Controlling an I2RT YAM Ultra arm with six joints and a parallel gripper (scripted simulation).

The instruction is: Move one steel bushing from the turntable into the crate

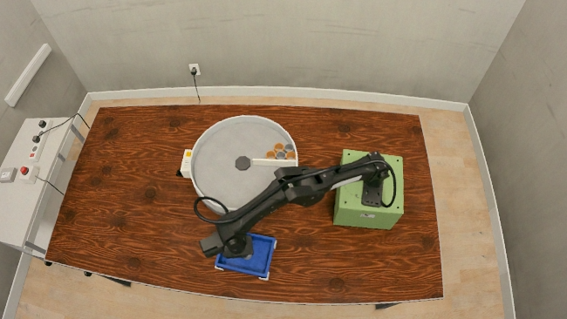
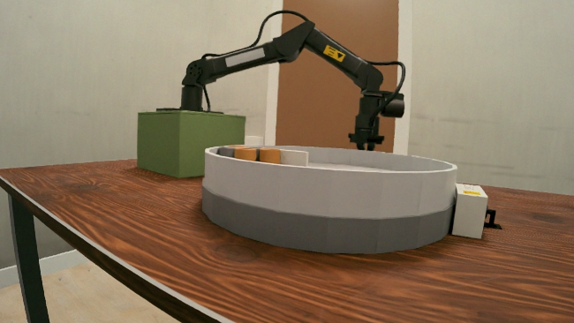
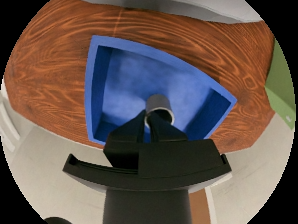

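My hand is 10 mm past the blue crate and 10 mm above it. From my hand the other things lie so: round grey turntable: 350 mm to the right, 80 mm ahead, 20 mm above.
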